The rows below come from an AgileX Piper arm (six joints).
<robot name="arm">
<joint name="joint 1" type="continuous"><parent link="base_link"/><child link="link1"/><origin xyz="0 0 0.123"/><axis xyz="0 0 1"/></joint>
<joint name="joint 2" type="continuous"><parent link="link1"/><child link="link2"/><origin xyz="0 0 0" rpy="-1.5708 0 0"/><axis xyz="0 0 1"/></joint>
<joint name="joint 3" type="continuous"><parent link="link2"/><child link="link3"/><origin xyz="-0.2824 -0.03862 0"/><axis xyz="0 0 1"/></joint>
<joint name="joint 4" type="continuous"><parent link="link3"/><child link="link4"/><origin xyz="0.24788 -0.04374 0" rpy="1.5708 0 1.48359"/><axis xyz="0 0 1"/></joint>
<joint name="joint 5" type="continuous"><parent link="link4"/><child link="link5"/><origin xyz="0 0 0" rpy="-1.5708 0 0"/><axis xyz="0 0 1"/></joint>
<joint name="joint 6" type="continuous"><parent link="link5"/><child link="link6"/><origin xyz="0 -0.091 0" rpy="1.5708 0 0"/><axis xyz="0 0 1"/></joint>
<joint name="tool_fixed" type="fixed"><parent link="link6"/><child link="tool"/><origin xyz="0 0 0"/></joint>
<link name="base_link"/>
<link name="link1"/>
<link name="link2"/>
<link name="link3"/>
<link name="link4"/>
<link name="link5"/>
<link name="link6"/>
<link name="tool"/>
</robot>
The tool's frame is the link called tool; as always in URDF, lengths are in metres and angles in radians. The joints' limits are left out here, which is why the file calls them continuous.
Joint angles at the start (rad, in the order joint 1, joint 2, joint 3, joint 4, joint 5, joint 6): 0.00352 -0.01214 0.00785 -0.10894 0.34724 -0.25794
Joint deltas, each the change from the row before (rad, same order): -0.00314 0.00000 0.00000 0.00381 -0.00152 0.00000; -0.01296 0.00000 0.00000 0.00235 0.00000 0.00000; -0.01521 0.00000 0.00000 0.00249 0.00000 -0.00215; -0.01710 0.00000 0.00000 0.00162 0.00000 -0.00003; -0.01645 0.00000 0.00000 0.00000 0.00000 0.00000; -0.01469 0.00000 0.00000 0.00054 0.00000 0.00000; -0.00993 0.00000 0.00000 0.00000 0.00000 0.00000; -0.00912 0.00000 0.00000 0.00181 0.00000 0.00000
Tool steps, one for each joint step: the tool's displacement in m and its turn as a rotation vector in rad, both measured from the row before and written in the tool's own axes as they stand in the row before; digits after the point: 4 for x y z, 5 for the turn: -0.0001 -0.0001 0.0000 0.00197 -0.00071 0.00437; 0.0002 -0.0006 0.0000 0.01095 0.00427 0.00545; 0.0003 -0.0007 0.0000 0.01295 0.00502 0.00399; 0.0003 -0.0008 0.0000 0.01495 0.00573 0.00577; 0.0003 -0.0008 0.0000 0.01490 0.00564 0.00411; 0.0003 -0.0007 0.0000 0.01313 0.00498 0.00418; 0.0002 -0.0005 0.0000 0.00900 0.00340 0.00248; 0.0002 -0.0004 0.0000 0.00767 0.00295 0.00398
